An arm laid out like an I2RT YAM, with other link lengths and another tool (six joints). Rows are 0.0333 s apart.
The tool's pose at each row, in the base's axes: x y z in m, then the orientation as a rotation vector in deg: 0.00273, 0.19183, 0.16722, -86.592, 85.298, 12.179; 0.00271, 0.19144, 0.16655, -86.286, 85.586, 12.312; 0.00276, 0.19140, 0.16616, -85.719, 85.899, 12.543; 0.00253, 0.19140, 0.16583, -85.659, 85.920, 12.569; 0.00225, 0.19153, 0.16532, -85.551, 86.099, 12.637; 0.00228, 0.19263, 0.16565, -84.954, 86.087, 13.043; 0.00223, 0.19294, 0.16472, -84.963, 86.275, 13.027; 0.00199, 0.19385, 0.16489, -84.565, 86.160, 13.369; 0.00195, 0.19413, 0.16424, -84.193, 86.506, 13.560
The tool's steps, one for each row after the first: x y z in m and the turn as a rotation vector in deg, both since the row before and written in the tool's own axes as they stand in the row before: 0.00073, 0.00026, 0.00006, 0.076, 0.024, 0.353; 0.00031, 0.00014, 0.00020, 0.198, -0.100, 0.527; 0.00018, 0.00035, 0.00006, 0.023, -0.020, 0.050; 0.00021, 0.00051, 0.00022, -0.002, 0.053, 0.176; -0.00096, 0.00007, 0.00062, 0.193, -0.417, 0.435; 0.00045, 0.00056, 0.00067, -0.039, 0.142, 0.092; -0.00078, 0.00034, 0.00044, 0.111, -0.385, 0.261; 0.00028, 0.00041, 0.00051, 0.076, 0.018, 0.440
